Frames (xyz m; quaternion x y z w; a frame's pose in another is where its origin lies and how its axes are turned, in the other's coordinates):
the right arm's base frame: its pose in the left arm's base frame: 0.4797 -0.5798 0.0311 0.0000 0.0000 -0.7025 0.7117
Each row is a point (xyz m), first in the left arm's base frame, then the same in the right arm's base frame.
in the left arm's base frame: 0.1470 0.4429 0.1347
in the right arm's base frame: -1.0269 -0.3194 0.1036
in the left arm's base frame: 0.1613 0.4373 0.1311
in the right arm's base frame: -1.0212 -0.3051 0.1000
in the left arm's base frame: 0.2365 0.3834 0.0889
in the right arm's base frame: -0.9663 -0.2306 0.0578
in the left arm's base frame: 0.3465 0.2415 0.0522
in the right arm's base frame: -0.8230 -0.1225 0.0211
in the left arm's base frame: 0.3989 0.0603 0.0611
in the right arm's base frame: -0.6411 -0.0725 0.0300
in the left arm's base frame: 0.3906 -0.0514 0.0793
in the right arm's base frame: -0.5295 -0.0822 0.0482
